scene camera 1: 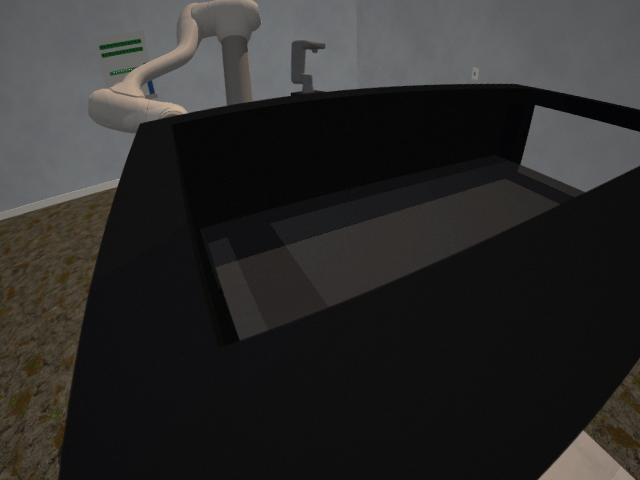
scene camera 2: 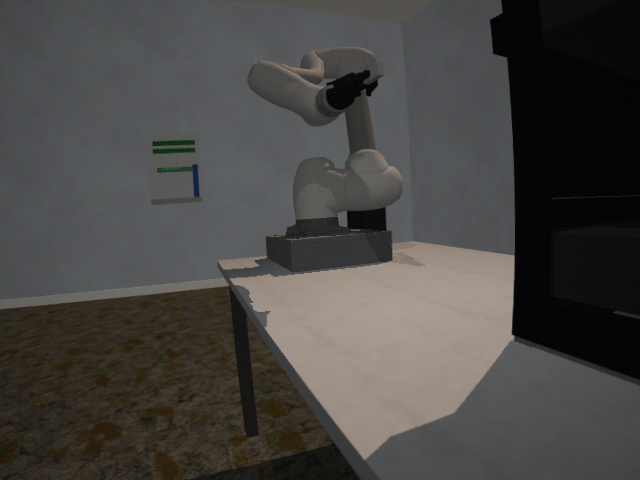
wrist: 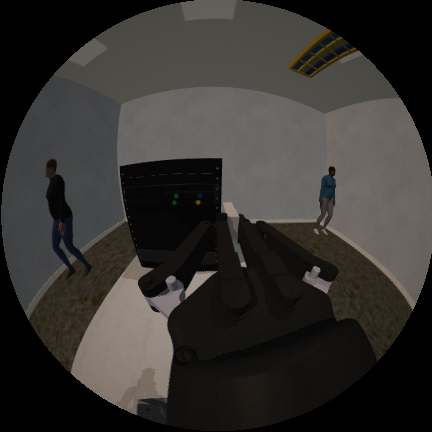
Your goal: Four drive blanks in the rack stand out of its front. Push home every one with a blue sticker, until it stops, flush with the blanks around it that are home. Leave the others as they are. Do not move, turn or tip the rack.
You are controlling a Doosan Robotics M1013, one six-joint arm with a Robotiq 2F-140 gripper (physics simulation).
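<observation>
The black rack (scene camera 1: 372,382) (scene camera 2: 529,248) (wrist: 172,167) stands upright on the table, its front showing in the wrist view. Two green stickers (wrist: 176,196) (wrist: 174,202) sit one above the other left of centre. A blue sticker (wrist: 200,195) is at the right, just above a yellow sticker (wrist: 198,202). The dark blanks under them blend into the front; how far each stands out cannot be told. My gripper (scene camera 2: 373,82) (wrist: 226,210) is shut, with a pale piece at its tips. It is high above the table near the arm's base side, well away from the rack; it is hidden in scene camera 1.
The pale table (scene camera 2: 361,320) (wrist: 125,330) carries the arm's grey base block (scene camera 2: 341,253) and the rack. Two people (wrist: 60,200) (wrist: 327,187) stand beyond the table at the left and right in the wrist view. A small grey arm (scene camera 1: 298,62) shows behind the rack.
</observation>
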